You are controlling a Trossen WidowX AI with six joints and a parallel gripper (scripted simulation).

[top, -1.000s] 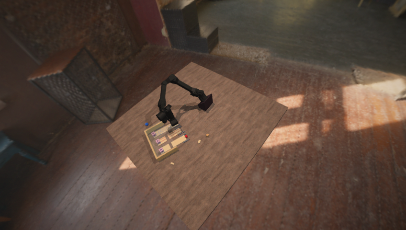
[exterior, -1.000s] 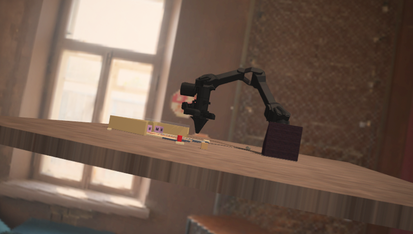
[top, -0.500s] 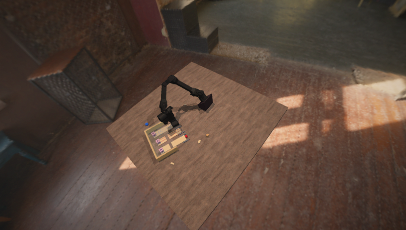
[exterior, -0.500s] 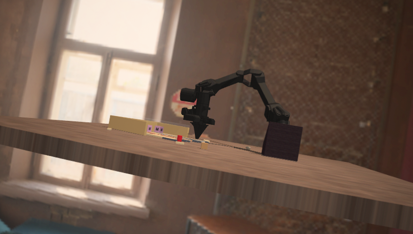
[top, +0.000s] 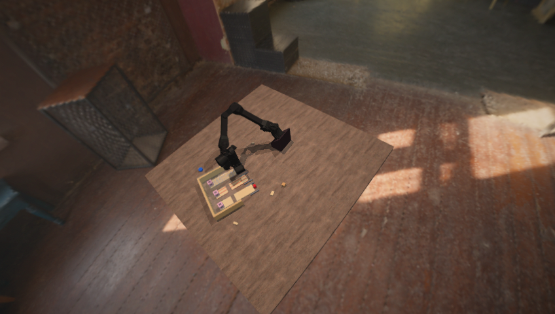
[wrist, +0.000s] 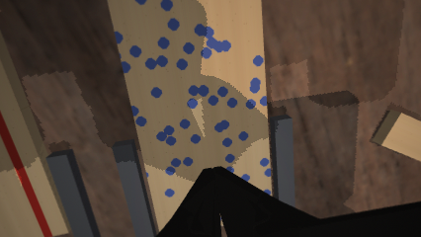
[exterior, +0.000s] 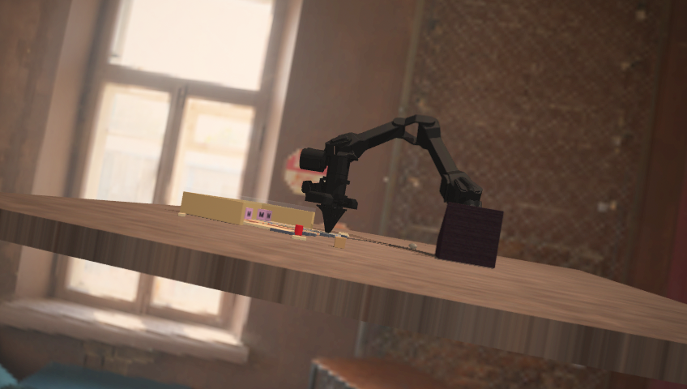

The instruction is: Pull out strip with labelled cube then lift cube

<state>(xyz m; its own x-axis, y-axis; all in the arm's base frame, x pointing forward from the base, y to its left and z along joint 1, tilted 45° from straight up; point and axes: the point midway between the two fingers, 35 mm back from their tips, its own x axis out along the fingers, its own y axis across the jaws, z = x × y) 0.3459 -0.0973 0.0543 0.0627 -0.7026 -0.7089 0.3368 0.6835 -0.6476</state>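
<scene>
Right now the blue-dotted strip is 10 cm ahead of my gripper tip and 3 cm to the right of it. From my gripper tip the other things lie so: plain strip (16 cm to the left, 11 cm ahead); red-striped strip (8 cm to the left, 8 cm ahead); red cylinder (19 cm to the left, 3 cm ahead, 1 cm above).
</scene>
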